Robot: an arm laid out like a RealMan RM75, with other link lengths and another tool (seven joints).
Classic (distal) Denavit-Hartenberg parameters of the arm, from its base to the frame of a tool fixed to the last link. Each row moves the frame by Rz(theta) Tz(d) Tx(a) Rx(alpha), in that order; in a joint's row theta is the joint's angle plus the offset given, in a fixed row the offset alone. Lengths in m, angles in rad.
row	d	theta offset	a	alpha
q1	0.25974	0	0	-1.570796
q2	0	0	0	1.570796
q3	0.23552	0	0	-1.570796
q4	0	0	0	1.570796
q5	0.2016	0	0	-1.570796
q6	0	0	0	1.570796
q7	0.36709	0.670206	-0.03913	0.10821
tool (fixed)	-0.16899	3.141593	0	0
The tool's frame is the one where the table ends.
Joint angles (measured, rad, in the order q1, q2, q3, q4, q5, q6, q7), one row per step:
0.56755 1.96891 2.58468 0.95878 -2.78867 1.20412 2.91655
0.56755 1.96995 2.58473 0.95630 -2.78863 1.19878 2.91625
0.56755 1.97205 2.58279 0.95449 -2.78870 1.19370 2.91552
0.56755 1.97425 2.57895 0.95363 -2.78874 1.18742 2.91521
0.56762 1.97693 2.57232 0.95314 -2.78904 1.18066 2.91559
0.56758 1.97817 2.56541 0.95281 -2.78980 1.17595 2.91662
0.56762 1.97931 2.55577 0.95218 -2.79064 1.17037 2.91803
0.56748 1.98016 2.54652 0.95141 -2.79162 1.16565 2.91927
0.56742 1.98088 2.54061 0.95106 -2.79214 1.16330 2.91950
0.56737 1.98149 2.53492 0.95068 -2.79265 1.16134 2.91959
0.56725 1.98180 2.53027 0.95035 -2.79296 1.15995 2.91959
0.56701 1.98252 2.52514 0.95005 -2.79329 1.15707 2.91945
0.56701 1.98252 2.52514 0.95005 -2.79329 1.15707 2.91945
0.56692 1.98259 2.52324 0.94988 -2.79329 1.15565 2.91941
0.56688 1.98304 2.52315 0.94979 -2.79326 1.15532 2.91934
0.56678 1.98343 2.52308 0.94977 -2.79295 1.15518 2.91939
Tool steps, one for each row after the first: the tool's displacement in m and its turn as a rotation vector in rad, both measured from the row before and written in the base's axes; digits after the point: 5 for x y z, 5 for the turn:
0.00043 0.00037 -0.00055 0.00212 -0.00067 0.00002
0.00014 0.00031 -0.00111 -0.00006 -0.00134 0.00131
0.00003 0.00064 -0.00097 0.00022 -0.00318 0.00249
-0.00019 0.00075 -0.00132 -0.00133 -0.00447 0.00339
-0.00008 0.00052 -0.00081 -0.00219 -0.00481 0.00248
-0.00016 0.00067 -0.00101 -0.00356 -0.00638 0.00343
-0.00006 0.00046 -0.00096 -0.00403 -0.00608 0.00295
-0.00013 0.00020 -0.00074 -0.00336 -0.00366 0.00228
-0.00013 0.00015 -0.00071 -0.00354 -0.00348 0.00221
-0.00008 0.00008 -0.00052 -0.00297 -0.00283 0.00177
-0.00002 0.00023 -0.00060 -0.00240 -0.00361 0.00230
0.00000 0.00000 0.00000 0.00000 0.00000 0.00000
0.00003 0.00016 -0.00011 -0.00048 -0.00155 0.00095
-0.00003 -0.00002 -0.00022 -0.00012 0.00020 0.00009
-0.00007 -0.00002 -0.00021 0.00000 0.00051 0.00003

